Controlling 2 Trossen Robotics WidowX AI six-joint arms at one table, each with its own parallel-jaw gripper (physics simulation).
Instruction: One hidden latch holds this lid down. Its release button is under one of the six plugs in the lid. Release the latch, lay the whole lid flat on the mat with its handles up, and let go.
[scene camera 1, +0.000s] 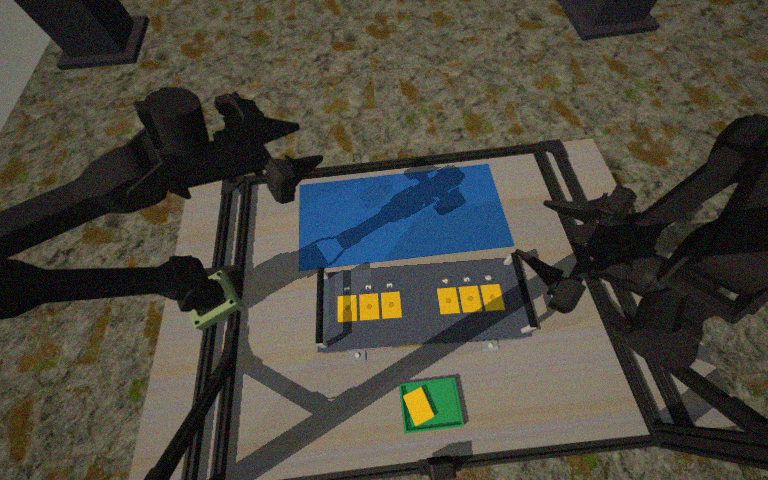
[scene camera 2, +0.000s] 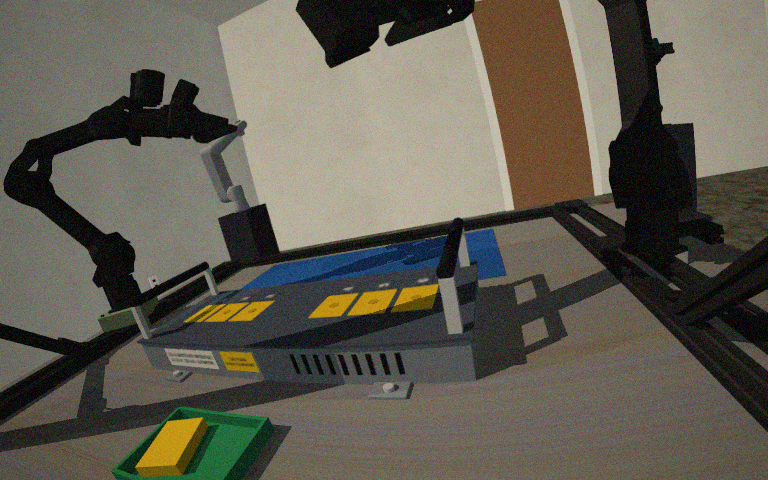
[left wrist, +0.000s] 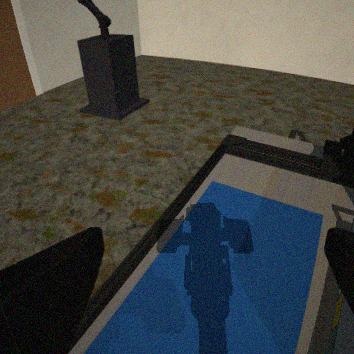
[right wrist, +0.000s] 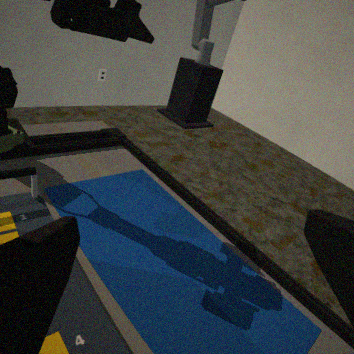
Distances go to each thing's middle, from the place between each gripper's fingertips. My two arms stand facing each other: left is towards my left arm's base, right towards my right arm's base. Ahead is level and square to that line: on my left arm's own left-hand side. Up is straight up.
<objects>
The grey box (scene camera 2: 391, 370) lies 300 mm below my right hand, 160 mm to the left of it and 30 mm behind it. The rest, counted from my right hand: green tray (scene camera 2: 231, 439) 310 mm below, 230 mm behind, 170 mm to the left; blue mat (scene camera 1: 392, 217) 320 mm below, 240 mm ahead, 160 mm to the left.
The blue mat lies 34 cm below my left hand, 17 cm to the right of it and 3 cm ahead of it. Round my left hand: green tray (44 cm behind, 33 cm below, 16 cm to the right); grey box (32 cm below, 23 cm behind, 17 cm to the right).
</objects>
